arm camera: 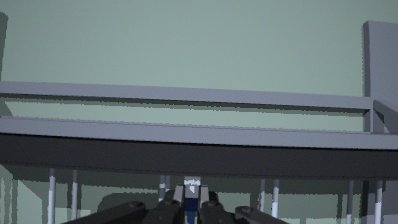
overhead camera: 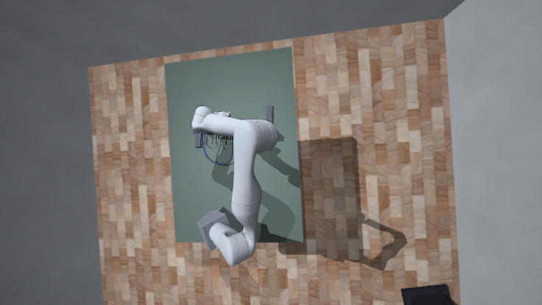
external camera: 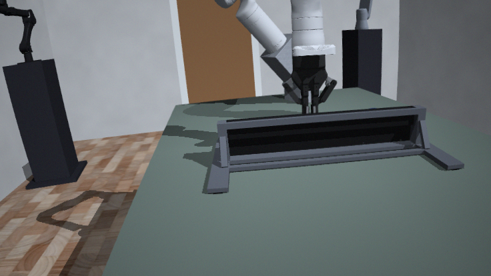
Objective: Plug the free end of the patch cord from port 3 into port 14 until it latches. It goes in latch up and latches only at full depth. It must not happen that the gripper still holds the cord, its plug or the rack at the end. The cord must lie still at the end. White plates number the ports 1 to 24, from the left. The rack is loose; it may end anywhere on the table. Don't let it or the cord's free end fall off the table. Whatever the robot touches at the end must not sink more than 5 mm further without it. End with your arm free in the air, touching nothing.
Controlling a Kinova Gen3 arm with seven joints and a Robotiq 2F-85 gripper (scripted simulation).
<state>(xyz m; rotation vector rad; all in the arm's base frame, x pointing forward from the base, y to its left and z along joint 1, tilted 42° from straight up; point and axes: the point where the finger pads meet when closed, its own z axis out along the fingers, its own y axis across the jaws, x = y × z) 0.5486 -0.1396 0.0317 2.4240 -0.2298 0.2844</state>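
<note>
The plug is 1 cm below my hand and 1 cm ahead of it.
</note>
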